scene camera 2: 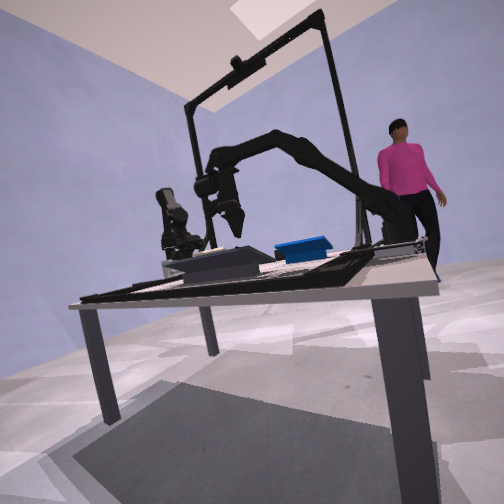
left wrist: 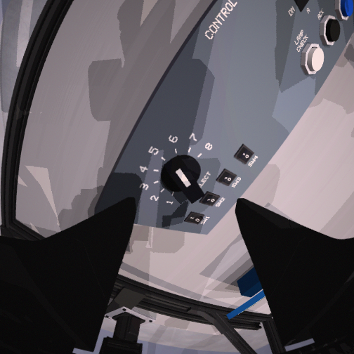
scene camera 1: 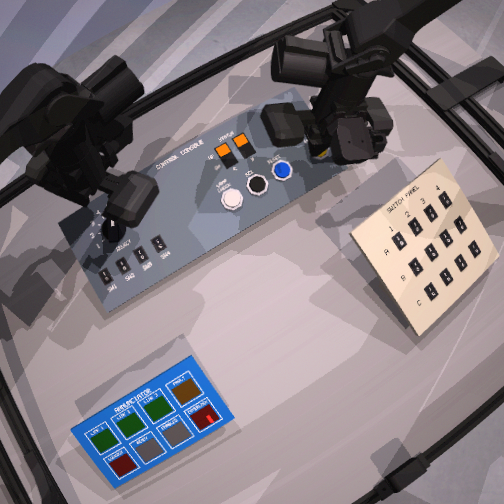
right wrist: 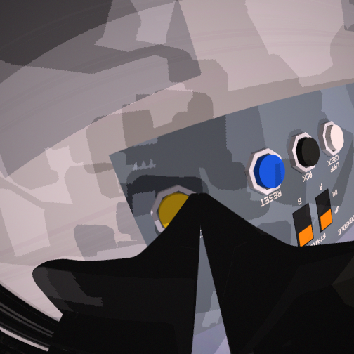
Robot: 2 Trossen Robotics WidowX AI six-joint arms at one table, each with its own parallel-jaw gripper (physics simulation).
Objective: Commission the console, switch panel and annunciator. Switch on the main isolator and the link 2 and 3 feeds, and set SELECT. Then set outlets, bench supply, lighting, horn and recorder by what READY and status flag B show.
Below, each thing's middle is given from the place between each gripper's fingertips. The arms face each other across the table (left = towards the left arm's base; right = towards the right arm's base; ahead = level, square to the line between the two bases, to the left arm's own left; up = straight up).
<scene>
The blue RESET button (right wrist: 269, 169) lies 10 mm behind my left hand, 250 mm to the right of it and 70 mm below it.
Now: the blue RESET button 10 mm behind my right hand and 50 mm to the left of it.
</scene>
